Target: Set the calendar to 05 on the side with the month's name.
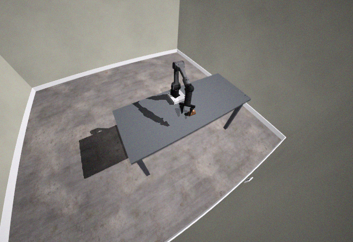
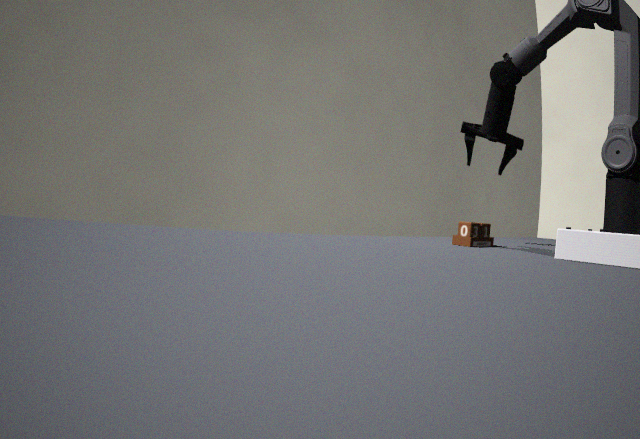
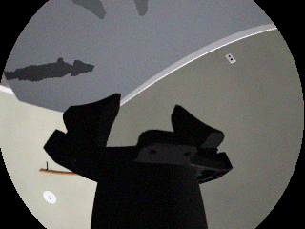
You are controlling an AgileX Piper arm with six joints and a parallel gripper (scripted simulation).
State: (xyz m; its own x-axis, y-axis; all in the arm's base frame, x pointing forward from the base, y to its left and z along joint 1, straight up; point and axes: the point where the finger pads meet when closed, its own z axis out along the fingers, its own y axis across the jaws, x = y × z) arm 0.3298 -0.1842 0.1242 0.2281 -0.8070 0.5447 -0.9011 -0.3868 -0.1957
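Now: the cube 17 cm to the left of my hand, 14 cm below it and 4 cm behind it. From my hand the other things lie so: brown calendar tray 16 cm below, 15 cm to the left, 4 cm behind.
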